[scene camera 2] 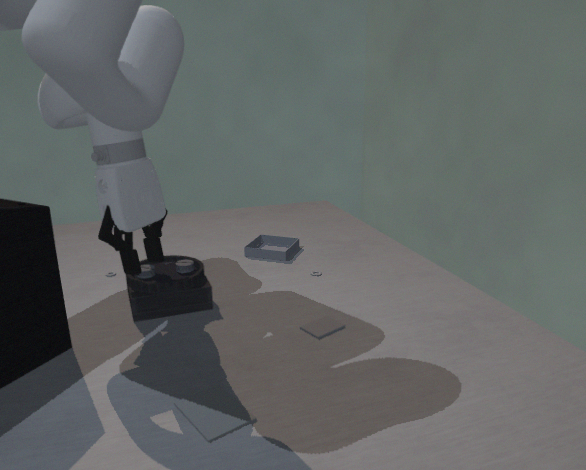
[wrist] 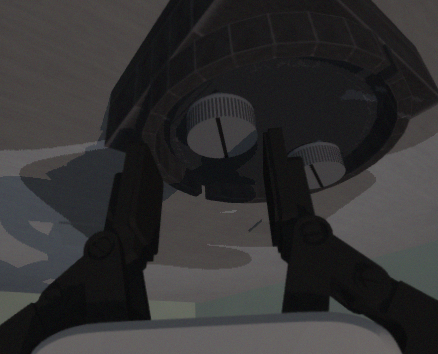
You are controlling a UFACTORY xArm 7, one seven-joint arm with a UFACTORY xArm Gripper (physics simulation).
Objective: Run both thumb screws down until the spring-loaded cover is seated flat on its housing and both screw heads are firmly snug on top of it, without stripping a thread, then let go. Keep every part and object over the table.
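Places are measured from the arm's base along level axes (x back, y up, z left), in centimetres.
Pixels of known places: gripper, fingertip midpoint: (scene camera 2: 145,267) (wrist: 208,156).
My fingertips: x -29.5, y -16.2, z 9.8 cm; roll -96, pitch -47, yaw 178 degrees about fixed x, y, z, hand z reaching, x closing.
For each thing: its top centre in the pictures, then the offset to it from my fingertips.
- dark square housing, top centre: (wrist: 273,149) (scene camera 2: 165,268) dx -3.2, dy -1.0, dz +1.1 cm
- round dark cover, top centre: (wrist: 271,139) (scene camera 2: 165,271) dx -3.2, dy -1.6, dz +1.1 cm
- left thumb screw, top centre: (wrist: 222,139) (scene camera 2: 145,267) dx +0.0, dy -0.4, dz +0.9 cm
- right thumb screw, top centre: (wrist: 316,176) (scene camera 2: 184,262) dx -6.4, dy -0.4, dz +1.3 cm
- shallow grey tray, top centre: (scene camera 2: 272,242) dx -26.5, dy -4.6, dz +18.5 cm
- flat square plate, top centre: (wrist: 274,228) (scene camera 2: 322,325) dx -24.3, dy -6.3, dz -16.0 cm
A dark square housing (scene camera 2: 172,301) (wrist: 137,82) stands on the table, with a round dark cover (scene camera 2: 166,271) (wrist: 310,100) inside its raised rim. The left thumb screw (scene camera 2: 145,272) (wrist: 221,135) has a light knurled head with a dark slot. The right thumb screw (scene camera 2: 185,266) (wrist: 322,162) stands on the other side of the cover. My gripper (scene camera 2: 144,264) (wrist: 208,156) is open and points down, with its fingers on either side of the left screw head, apart from it. One finger stands between the two screws. The views do not show whether the cover is flat or the heads snug.
A shallow grey tray (scene camera 2: 267,253) stands behind and right of the housing. Small rings lie left (scene camera 2: 110,276) and right of it. A flat square plate (scene camera 2: 322,328) lies at front right, and a thin L-shaped edge shows nearer the front. A large black block (scene camera 2: 30,290) stands at the left.
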